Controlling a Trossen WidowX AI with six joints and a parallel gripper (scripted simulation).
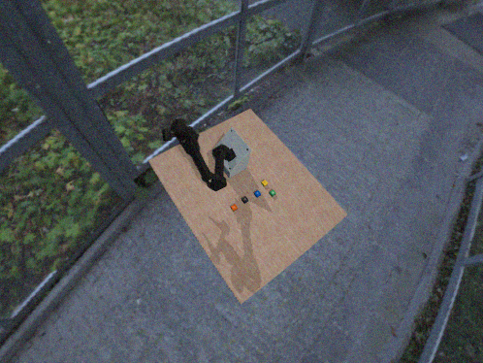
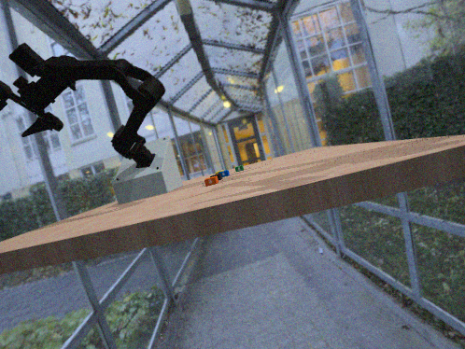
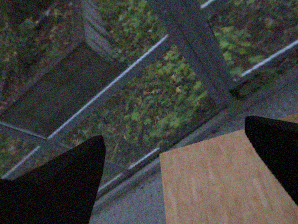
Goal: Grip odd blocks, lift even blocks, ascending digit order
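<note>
Now: the orange block 480 mm ahead of my gripper tip, 190 mm to the left of it and 290 mm below it. Also, from my gripper tip: blue block: 460 mm ahead, 370 mm to the left, 290 mm below; then yellow block: 410 mm ahead, 460 mm to the left, 290 mm below; then black block: 460 mm ahead, 280 mm to the left, 290 mm below.
</note>
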